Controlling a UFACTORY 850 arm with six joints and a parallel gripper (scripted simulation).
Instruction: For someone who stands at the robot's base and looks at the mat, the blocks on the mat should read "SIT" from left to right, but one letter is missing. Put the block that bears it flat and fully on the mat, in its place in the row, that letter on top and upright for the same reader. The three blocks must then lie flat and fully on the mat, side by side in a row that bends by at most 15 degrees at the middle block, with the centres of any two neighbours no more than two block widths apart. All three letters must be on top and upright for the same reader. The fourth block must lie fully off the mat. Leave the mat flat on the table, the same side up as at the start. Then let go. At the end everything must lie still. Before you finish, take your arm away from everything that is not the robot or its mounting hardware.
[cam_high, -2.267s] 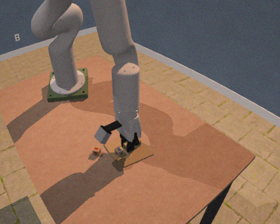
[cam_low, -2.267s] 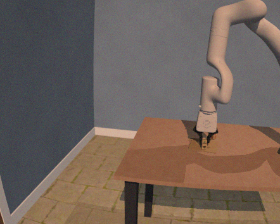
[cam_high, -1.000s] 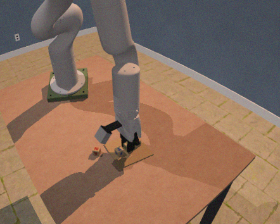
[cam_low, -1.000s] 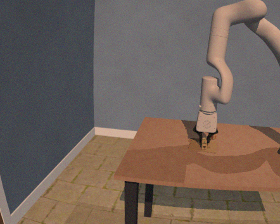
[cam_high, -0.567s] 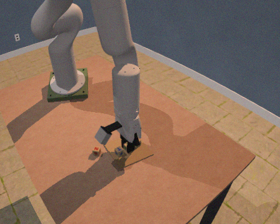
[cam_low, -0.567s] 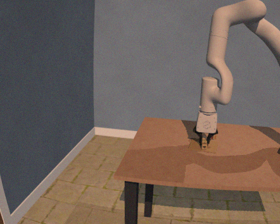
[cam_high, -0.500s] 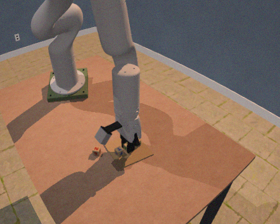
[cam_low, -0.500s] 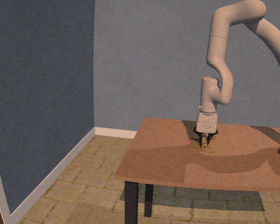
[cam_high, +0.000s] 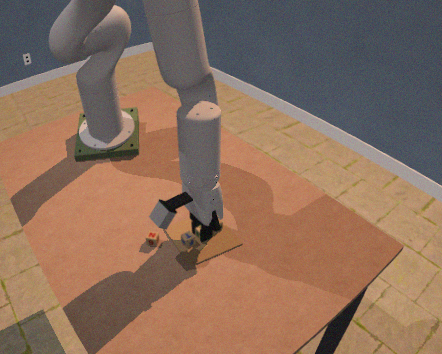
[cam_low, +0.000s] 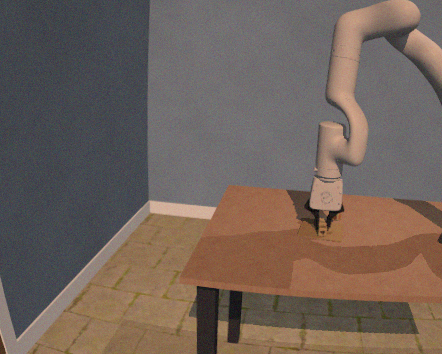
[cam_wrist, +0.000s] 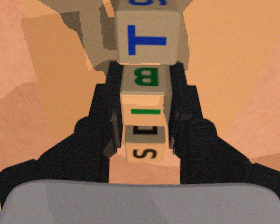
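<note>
Right now my hand is 20 mm above the tan mat. Also, from my hand: T block 40 mm to the right, 10 mm below; S block 40 mm to the left, 10 mm below; N block 40 mm behind, 110 mm to the right, 10 mm below.
</note>
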